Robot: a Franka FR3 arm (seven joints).
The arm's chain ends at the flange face. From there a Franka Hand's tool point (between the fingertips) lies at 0.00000 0.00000 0.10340 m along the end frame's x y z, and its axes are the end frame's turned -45 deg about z.
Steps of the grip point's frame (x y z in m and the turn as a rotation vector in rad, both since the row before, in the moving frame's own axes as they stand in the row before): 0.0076 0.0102 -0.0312 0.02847 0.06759 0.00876; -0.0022 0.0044 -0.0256 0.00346 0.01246 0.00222; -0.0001 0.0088 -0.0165 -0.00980 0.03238 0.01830; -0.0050 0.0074 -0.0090 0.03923 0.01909 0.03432; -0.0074 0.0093 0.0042 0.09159 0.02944 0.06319
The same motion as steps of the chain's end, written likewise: 0.0097 0.0088 -0.0309 0.06792 0.02766 0.00876; 0.0009 0.0058 -0.0256 0.01126 0.00636 0.00222; 0.0031 0.0079 -0.0164 0.01597 0.02983 0.01830; 0.0031 0.0131 -0.0089 0.04124 -0.01424 0.03432; 0.0056 0.0208 0.0047 0.08558 -0.04395 0.06319
